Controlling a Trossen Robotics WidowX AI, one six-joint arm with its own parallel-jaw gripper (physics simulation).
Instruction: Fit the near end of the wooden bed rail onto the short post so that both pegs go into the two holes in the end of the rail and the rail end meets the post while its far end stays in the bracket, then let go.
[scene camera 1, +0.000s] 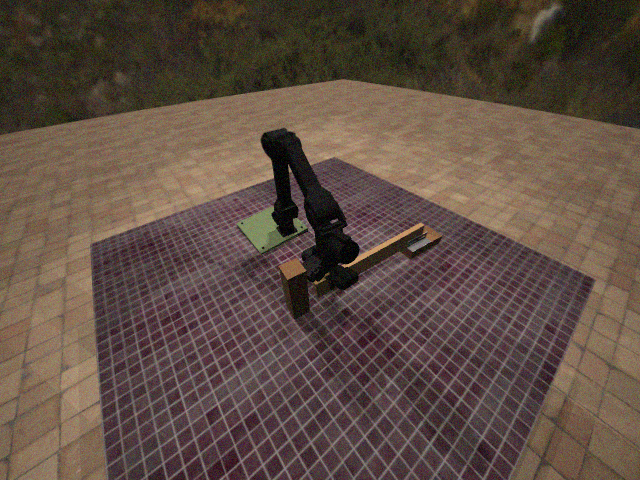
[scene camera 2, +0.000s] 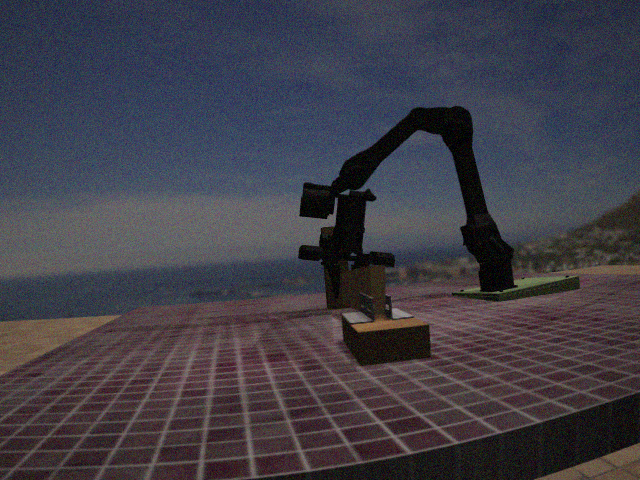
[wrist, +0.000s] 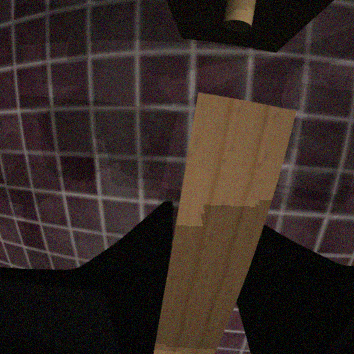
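Pixels of known places: gripper, fingertip midpoint: (scene camera 1: 329, 287) (wrist: 194, 209); arm's base, link origin: (scene camera 1: 287, 229) (scene camera 2: 498, 289).
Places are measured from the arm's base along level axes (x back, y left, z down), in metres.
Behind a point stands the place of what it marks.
Note:
The wooden bed rail (scene camera 1: 385, 254) @(x -0.339, y 0.199, z -0.040 m) (scene camera 2: 373, 284) @(x -0.334, y 0.376, z -0.063 m) (wrist: 235, 160) runs from the bracket (scene camera 1: 422, 243) (scene camera 2: 392, 341) to near the short post (scene camera 1: 296, 291) @(x -0.357, y -0.131, z -0.106 m) (scene camera 2: 329, 294) @(x -0.352, y -0.098, z -0.018 m) (wrist: 225, 27) @(x -0.334, y -0.086, z -0.035 m). Its far end stands between the bracket's metal plates. My gripper (scene camera 1: 330, 277) @(x -0.333, y -0.016, z -0.012 m) (scene camera 2: 352, 279) (wrist: 194, 209) @(x -0.333, y -0.016, z -0.012 m) is shut on the rail close to its near end. In the wrist view one light peg (wrist: 241, 12) @(x -0.331, y -0.089, z -0.041 m) sticks out from the post's dark face, and a gap shows between the post and the rail end. The peg is nearly in line with the rail's middle. The second peg and the two holes are hidden.
The arm's green base plate (scene camera 1: 263, 237) @(x 0.009, y -0.097, z 0.003 m) (scene camera 2: 542, 285) @(x 0.073, y 0.064, z -0.003 m) lies behind the post in scene camera 1 and at the right in scene camera 2. The post, rail and bracket stand on a purple tiled mat (scene camera 1: 248, 382) @(x -0.442, y -0.312, z 0.016 m) (scene camera 2: 217, 392) @(x -0.509, y 0.524, z 0.016 m).

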